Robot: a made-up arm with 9 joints. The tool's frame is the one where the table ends. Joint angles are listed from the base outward.
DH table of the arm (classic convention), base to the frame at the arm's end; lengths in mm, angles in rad. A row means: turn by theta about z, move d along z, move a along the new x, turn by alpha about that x. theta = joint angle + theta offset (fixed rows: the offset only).
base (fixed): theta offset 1.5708; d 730; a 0; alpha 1.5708
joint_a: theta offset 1.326; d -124.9; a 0; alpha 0.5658
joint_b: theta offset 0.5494; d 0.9; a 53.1; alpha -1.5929
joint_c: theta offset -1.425; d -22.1; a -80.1; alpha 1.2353
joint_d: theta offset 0.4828; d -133.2; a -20; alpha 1.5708
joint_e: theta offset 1.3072; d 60.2; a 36; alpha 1.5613
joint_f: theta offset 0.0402; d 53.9; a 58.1; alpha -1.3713
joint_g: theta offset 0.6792; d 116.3; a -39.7; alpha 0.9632
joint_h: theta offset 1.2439; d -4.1; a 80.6; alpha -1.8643
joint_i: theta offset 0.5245; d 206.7; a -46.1; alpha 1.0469
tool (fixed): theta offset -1.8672; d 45.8; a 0; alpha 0
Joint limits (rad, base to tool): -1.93..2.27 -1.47..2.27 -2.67..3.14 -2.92..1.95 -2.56..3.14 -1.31..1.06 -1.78..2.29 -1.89..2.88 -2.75..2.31
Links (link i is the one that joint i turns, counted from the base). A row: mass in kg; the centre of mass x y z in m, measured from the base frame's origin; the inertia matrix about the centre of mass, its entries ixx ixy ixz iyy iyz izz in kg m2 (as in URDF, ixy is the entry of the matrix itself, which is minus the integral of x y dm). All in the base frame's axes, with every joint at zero. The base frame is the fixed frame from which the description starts. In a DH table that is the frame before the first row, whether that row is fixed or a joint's. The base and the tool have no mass.
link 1: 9.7; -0.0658 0.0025 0.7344; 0.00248 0 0 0.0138 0 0.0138
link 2: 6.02; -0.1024 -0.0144 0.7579; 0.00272 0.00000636 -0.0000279 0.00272 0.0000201 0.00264
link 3: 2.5; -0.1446 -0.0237 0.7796; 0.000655 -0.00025 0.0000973 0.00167 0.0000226 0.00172
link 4: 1.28; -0.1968 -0.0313 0.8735; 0.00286 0 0.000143 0.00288 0 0.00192
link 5: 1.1; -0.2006 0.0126 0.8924; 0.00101 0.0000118 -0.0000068 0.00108 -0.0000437 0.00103
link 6: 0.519; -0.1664 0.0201 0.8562; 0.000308 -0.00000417 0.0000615 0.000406 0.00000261 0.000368
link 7: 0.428; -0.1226 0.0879 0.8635; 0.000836 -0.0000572 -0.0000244 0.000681 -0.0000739 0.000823
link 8: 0.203; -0.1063 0.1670 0.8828; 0.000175 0.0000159 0 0.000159 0 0.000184
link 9: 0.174; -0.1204 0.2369 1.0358; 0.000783 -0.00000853 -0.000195 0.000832 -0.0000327 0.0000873
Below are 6 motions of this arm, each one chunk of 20 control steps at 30 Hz.
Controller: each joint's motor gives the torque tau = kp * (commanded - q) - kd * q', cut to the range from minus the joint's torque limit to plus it. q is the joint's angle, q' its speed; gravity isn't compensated. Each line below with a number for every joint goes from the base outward.
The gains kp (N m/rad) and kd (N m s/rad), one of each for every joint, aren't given. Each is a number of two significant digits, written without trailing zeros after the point. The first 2 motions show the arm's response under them.
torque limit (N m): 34 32 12 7.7 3.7 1.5 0.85 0.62 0.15
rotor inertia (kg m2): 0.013 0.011 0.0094 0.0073 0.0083 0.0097 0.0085 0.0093 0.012
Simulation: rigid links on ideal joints. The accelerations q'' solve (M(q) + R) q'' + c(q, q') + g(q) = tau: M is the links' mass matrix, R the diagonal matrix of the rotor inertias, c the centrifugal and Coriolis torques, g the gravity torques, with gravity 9.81 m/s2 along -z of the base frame. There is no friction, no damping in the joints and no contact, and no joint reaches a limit. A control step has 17 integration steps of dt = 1/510 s. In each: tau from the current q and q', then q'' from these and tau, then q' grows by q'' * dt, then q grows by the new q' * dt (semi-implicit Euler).
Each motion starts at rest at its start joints. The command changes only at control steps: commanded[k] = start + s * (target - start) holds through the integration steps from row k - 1 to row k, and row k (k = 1, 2, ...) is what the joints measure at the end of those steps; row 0 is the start. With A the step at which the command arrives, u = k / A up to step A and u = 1 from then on. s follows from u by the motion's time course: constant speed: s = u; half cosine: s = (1 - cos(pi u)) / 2; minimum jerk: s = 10 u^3 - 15 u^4 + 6 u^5; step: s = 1 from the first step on.
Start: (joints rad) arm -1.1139 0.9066 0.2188 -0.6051 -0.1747 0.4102 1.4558 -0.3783 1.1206
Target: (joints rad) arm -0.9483 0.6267 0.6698 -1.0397 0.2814 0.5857 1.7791 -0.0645 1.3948
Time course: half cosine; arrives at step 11
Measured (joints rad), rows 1 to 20:
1: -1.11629 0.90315 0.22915 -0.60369 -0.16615 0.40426 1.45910 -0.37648 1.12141
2: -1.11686 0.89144 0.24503 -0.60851 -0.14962 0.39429 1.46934 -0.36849 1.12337
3: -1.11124 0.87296 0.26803 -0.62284 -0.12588 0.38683 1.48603 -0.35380 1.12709
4: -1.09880 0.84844 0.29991 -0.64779 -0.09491 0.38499 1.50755 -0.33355 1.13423
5: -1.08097 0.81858 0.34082 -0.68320 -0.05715 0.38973 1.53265 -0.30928 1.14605
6: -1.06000 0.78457 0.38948 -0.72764 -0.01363 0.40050 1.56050 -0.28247 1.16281
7: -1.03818 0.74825 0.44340 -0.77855 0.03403 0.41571 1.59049 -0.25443 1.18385
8: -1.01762 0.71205 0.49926 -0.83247 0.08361 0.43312 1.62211 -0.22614 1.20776
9: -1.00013 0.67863 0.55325 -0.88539 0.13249 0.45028 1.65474 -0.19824 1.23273
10: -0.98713 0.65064 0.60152 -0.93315 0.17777 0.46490 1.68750 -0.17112 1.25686
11: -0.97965 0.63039 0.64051 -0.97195 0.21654 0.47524 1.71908 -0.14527 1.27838
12: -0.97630 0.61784 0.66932 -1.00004 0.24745 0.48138 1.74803 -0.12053 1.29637
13: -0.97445 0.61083 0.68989 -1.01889 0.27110 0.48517 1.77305 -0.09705 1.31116
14: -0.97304 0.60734 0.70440 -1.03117 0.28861 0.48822 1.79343 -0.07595 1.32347
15: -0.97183 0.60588 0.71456 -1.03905 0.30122 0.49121 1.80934 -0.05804 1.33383
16: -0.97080 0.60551 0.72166 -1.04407 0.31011 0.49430 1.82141 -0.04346 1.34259
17: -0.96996 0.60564 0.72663 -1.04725 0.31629 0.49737 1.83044 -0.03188 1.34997
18: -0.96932 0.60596 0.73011 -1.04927 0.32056 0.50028 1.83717 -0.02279 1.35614
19: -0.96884 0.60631 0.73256 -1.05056 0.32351 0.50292 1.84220 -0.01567 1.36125
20: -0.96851 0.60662 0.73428 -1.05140 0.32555 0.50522 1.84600 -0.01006 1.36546
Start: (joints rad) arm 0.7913 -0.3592 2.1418 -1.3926 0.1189 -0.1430 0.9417 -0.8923 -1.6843
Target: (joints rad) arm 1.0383 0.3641 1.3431 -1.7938 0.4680 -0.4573 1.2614 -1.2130 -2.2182
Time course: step
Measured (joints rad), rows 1 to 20:
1: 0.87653 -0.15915 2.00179 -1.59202 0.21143 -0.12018 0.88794 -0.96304 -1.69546
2: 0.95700 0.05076 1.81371 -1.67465 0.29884 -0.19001 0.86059 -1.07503 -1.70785
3: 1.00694 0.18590 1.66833 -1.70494 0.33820 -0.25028 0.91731 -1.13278 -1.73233
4: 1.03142 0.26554 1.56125 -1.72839 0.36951 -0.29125 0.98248 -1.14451 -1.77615
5: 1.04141 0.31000 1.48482 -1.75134 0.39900 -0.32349 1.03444 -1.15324 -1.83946
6: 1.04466 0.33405 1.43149 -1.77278 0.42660 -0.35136 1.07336 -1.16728 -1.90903
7: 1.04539 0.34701 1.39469 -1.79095 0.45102 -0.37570 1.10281 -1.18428 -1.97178
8: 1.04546 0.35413 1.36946 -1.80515 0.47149 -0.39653 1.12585 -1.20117 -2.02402
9: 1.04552 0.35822 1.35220 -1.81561 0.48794 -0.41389 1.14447 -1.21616 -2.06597
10: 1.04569 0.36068 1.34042 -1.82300 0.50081 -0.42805 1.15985 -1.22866 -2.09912
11: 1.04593 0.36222 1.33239 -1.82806 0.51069 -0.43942 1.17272 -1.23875 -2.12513
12: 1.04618 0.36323 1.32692 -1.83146 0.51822 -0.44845 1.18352 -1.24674 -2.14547
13: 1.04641 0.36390 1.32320 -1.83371 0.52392 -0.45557 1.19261 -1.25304 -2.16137
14: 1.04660 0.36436 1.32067 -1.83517 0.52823 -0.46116 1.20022 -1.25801 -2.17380
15: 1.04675 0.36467 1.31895 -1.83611 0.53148 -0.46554 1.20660 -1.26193 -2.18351
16: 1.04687 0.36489 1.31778 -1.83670 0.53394 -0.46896 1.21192 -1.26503 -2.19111
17: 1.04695 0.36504 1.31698 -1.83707 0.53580 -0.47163 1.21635 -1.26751 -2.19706
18: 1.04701 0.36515 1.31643 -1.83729 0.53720 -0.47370 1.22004 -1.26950 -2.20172
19: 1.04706 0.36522 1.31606 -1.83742 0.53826 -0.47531 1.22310 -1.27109 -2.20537
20: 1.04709 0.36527 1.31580 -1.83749 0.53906 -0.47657 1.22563 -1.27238 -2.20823
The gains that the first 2 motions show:
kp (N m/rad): 170 150 74 38 22 11 5.1 3.8 2
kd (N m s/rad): 8.6 10 7.7 3.9 2.8 1.6 0.92 0.73 0.36
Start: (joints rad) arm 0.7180 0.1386 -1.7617 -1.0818 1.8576 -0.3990 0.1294 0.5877 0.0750
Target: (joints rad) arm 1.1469 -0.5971 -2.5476 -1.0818 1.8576 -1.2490 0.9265 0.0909 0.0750
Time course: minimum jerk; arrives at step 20
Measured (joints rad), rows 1 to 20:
1: 0.72688 0.14976 -1.76608 -1.08208 1.85110 -0.39583 0.12878 0.59283 0.07491
2: 0.74329 0.16509 -1.76745 -1.09123 1.84588 -0.40043 0.13434 0.60239 0.07363
3: 0.76194 0.17499 -1.76902 -1.10320 1.84255 -0.41310 0.14869 0.61123 0.07072
4: 0.78123 0.17457 -1.77503 -1.11430 1.84018 -0.43144 0.16942 0.61780 0.06669
5: 0.80152 0.16151 -1.78841 -1.12280 1.83816 -0.45456 0.19477 0.62102 0.06230
6: 0.82386 0.13537 -1.81083 -1.12824 1.83622 -0.48273 0.22413 0.61990 0.05816
7: 0.84916 0.09696 -1.84292 -1.13098 1.83426 -0.51666 0.25765 0.61374 0.05464
8: 0.87779 0.04787 -1.88455 -1.13166 1.83237 -0.55705 0.29575 0.60217 0.05189
9: 0.90948 -0.00983 -1.93492 -1.13101 1.83066 -0.60416 0.33866 0.58515 0.04988
10: 0.94340 -0.07381 -1.99273 -1.12959 1.82927 -0.65766 0.38620 0.56296 0.04853
11: 0.97836 -0.14156 -2.05626 -1.12787 1.82835 -0.71662 0.43765 0.53612 0.04772
12: 1.01296 -0.21045 -2.12346 -1.12616 1.82804 -0.77960 0.49179 0.50532 0.04738
13: 1.04579 -0.27783 -2.19211 -1.12472 1.82847 -0.84480 0.54710 0.47144 0.04742
14: 1.07558 -0.34116 -2.25984 -1.12379 1.82974 -0.91020 0.60197 0.43549 0.04780
15: 1.10129 -0.39816 -2.32430 -1.12351 1.83189 -0.97380 0.65489 0.39866 0.04844
16: 1.12222 -0.44698 -2.38330 -1.12397 1.83486 -1.03365 0.70458 0.36224 0.04922
17: 1.13806 -0.48642 -2.43499 -1.12515 1.83844 -1.08807 0.75003 0.32754 0.05002
18: 1.14890 -0.51605 -2.47808 -1.12689 1.84231 -1.13577 0.79054 0.29574 0.05070
19: 1.15538 -0.53642 -2.51207 -1.12896 1.84607 -1.17601 0.82575 0.26776 0.05115
20: 1.15871 -0.54920 -2.53748 -1.13106 1.84935 -1.20882 0.85575 0.24407 0.05133

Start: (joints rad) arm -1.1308 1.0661 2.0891 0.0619 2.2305 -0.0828 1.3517 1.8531 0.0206
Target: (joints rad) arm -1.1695 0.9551 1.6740 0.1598 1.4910 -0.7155 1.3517 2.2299 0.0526
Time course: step
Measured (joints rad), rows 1 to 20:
1: -1.15160 1.02535 2.01140 0.09040 2.10275 -0.09757 1.37418 1.86623 0.02196
2: -1.16968 0.99041 1.92641 0.09874 1.96223 -0.20029 1.37615 1.90557 0.02732
3: -1.18393 0.96567 1.86518 0.09270 1.85646 -0.32781 1.37671 1.95259 0.03549
4: -1.19312 0.94900 1.82174 0.08483 1.77720 -0.43816 1.38035 1.99763 0.04372
5: -1.19674 0.93991 1.79068 0.08125 1.71660 -0.52462 1.38456 2.03705 0.05035
6: -1.19663 0.93617 1.76868 0.08261 1.67003 -0.58412 1.38794 2.07012 0.05492
7: -1.19472 0.93565 1.75331 0.08737 1.63430 -0.62490 1.39030 2.09678 0.05753
8: -1.19263 0.93639 1.74263 0.09312 1.60703 -0.65290 1.39190 2.11806 0.05867
9: -1.19105 0.93731 1.73526 0.09841 1.58637 -0.67258 1.39306 2.13504 0.05889
10: -1.19007 0.93803 1.73019 0.10269 1.57081 -0.68684 1.39399 2.14867 0.05863
11: -1.18953 0.93850 1.72670 0.10594 1.55915 -0.69744 1.39478 2.15965 0.05819
12: -1.18926 0.93877 1.72429 0.10835 1.55045 -0.70543 1.39547 2.16854 0.05770
13: -1.18913 0.93892 1.72263 0.11011 1.54397 -0.71148 1.39608 2.17576 0.05724
14: -1.18905 0.93901 1.72147 0.11142 1.53915 -0.71606 1.39660 2.18164 0.05684
15: -1.18901 0.93906 1.72067 0.11239 1.53556 -0.71952 1.39703 2.18643 0.05649
16: -1.18898 0.93910 1.72011 0.11312 1.53289 -0.72212 1.39740 2.19034 0.05620
17: -1.18895 0.93913 1.71973 0.11367 1.53091 -0.72409 1.39769 2.19352 0.05596
18: -1.18893 0.93915 1.71946 0.11408 1.52943 -0.72556 1.39792 2.19612 0.05576
19: -1.18892 0.93916 1.71927 0.11440 1.52833 -0.72667 1.39811 2.19824 0.05560
20: -1.18891 0.93917 1.71914 0.11463 1.52752 -0.72750 1.39825 2.19997 0.05547

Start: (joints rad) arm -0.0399 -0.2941 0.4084 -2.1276 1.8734 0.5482 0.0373 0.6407 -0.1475
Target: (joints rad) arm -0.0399 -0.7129 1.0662 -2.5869 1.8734 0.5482 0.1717 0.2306 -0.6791
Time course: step
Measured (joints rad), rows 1 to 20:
1: -0.03733 -0.43864 0.50438 -2.24551 1.86107 0.58489 -0.00715 0.59400 -0.15023
2: -0.04396 -0.55923 0.67965 -2.33078 1.85670 0.57334 -0.01904 0.51696 -0.16053
3: -0.03581 -0.62704 0.82248 -2.38412 1.84933 0.56641 0.01927 0.45009 -0.17825
4: -0.02954 -0.66522 0.92566 -2.42064 1.84364 0.56717 0.05885 0.40361 -0.20561
5: -0.02687 -0.68687 0.99619 -2.44751 1.83977 0.57115 0.08976 0.37041 -0.24386
6: -0.02639 -0.69917 1.04318 -2.46804 1.83729 0.57522 0.11190 0.34406 -0.29309
7: -0.02687 -0.70615 1.07411 -2.48387 1.83575 0.57840 0.12721 0.32153 -0.35115
8: -0.02762 -0.71008 1.09442 -2.49599 1.83483 0.58074 0.13773 0.30199 -0.40799
9: -0.02830 -0.71226 1.10777 -2.50513 1.83424 0.58250 0.14494 0.28504 -0.45755
10: -0.02881 -0.71344 1.11658 -2.51191 1.83380 0.58390 0.14983 0.27040 -0.49853
11: -0.02915 -0.71404 1.12244 -2.51688 1.83343 0.58507 0.15314 0.25784 -0.53152
12: -0.02936 -0.71433 1.12636 -2.52047 1.83310 0.58609 0.15537 0.24717 -0.55769
13: -0.02948 -0.71445 1.12901 -2.52305 1.83282 0.58699 0.15689 0.23817 -0.57830
14: -0.02955 -0.71448 1.13080 -2.52489 1.83258 0.58778 0.15794 0.23063 -0.59446
15: -0.02958 -0.71448 1.13202 -2.52620 1.83239 0.58846 0.15868 0.22435 -0.60712
16: -0.02960 -0.71446 1.13285 -2.52714 1.83224 0.58904 0.15922 0.21915 -0.61703
17: -0.02961 -0.71443 1.13343 -2.52780 1.83212 0.58953 0.15963 0.21485 -0.62478
18: -0.02962 -0.71441 1.13382 -2.52827 1.83204 0.58994 0.15995 0.21131 -0.63085
19: -0.02962 -0.71439 1.13410 -2.52861 1.83198 0.59028 0.16021 0.20841 -0.63561
20: -0.02962 -0.71438 1.13429 -2.52885 1.83194 0.59056 0.16042 0.20602 -0.63933

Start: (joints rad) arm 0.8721 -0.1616 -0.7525 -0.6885 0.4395 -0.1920 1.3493 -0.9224 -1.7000
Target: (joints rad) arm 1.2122 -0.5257 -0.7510 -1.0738 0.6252 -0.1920 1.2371 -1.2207 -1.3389
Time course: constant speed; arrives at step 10
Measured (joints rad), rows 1 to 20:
1: 0.89803 -0.16978 -0.74764 -0.69167 0.44270 -0.20178 1.35540 -0.91746 -1.69802
2: 0.93832 -0.18160 -0.74020 -0.70874 0.45421 -0.21491 1.36089 -0.91541 -1.69207
3: 0.98013 -0.19966 -0.73384 -0.73609 0.47067 -0.22591 1.36171 -0.92273 -1.68084
4: 1.01951 -0.22413 -0.72876 -0.76882 0.48925 -0.23466 1.35908 -0.93718 -1.66433
5: 1.05616 -0.25376 -0.72471 -0.80411 0.50853 -0.24166 1.35449 -0.95571 -1.64325
6: 1.09099 -0.28685 -0.72141 -0.84064 0.52789 -0.24726 1.34874 -0.97647 -1.61854
7: 1.12497 -0.32192 -0.71861 -0.87790 0.54713 -0.25167 1.34214 -0.99866 -1.59102
8: 1.15877 -0.35792 -0.71615 -0.91574 0.56625 -0.25506 1.33474 -1.02205 -1.56140
9: 1.19272 -0.39423 -0.71392 -0.95410 0.58529 -0.25758 1.32652 -1.04662 -1.53021
10: 1.22690 -0.43056 -0.71187 -0.99290 0.60430 -0.25938 1.31751 -1.07235 -1.49781
11: 1.24618 -0.45197 -0.70786 -1.02340 0.62167 -0.26251 1.30884 -1.09753 -1.46619
12: 1.25587 -0.46451 -0.70572 -1.04545 0.63461 -0.26524 1.30132 -1.11939 -1.43845
13: 1.26031 -0.47215 -0.70477 -1.06096 0.64376 -0.26696 1.29490 -1.13762 -1.41553
14: 1.26217 -0.47693 -0.70437 -1.07168 0.65006 -0.26781 1.28951 -1.15253 -1.39725
15: 1.26290 -0.47993 -0.70419 -1.07906 0.65435 -0.26806 1.28501 -1.16466 -1.38295
16: 1.26318 -0.48178 -0.70409 -1.08414 0.65729 -0.26796 1.28127 -1.17453 -1.37191
17: 1.26331 -0.48288 -0.70401 -1.08767 0.65932 -0.26770 1.27813 -1.18262 -1.36342
18: 1.26340 -0.48353 -0.70394 -1.09014 0.66073 -0.26737 1.27551 -1.18929 -1.35690
19: 1.26348 -0.48389 -0.70386 -1.09188 0.66172 -0.26704 1.27330 -1.19481 -1.35190
20: 1.26353 -0.48409 -0.70380 -1.09310 0.66241 -0.26674 1.27145 -1.19939 -1.34806

